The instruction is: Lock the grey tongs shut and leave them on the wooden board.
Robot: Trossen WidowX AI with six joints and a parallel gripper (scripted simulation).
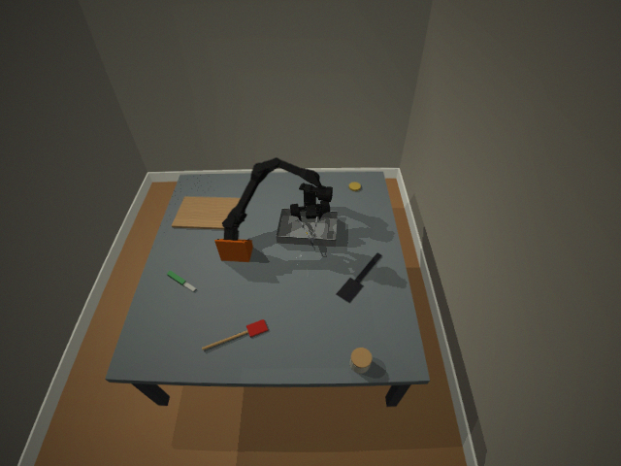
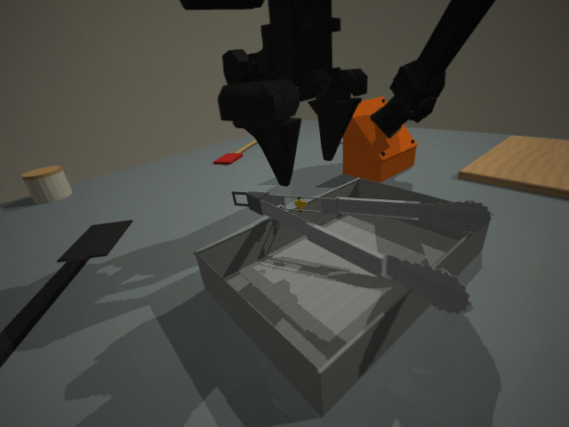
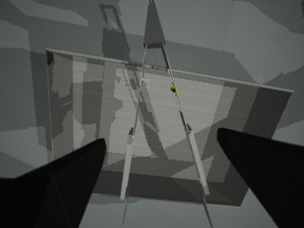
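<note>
The roasting tin is 1 cm behind my gripper tip, 5 cm to the left of it and 10 cm below it. Also, from my gripper tip: wooden board 56 cm behind, 23 cm to the left, 12 cm below; black spatula 21 cm ahead, 28 cm to the right, 12 cm below; yellow disc 30 cm ahead, 37 cm to the left, 12 cm below.
</note>
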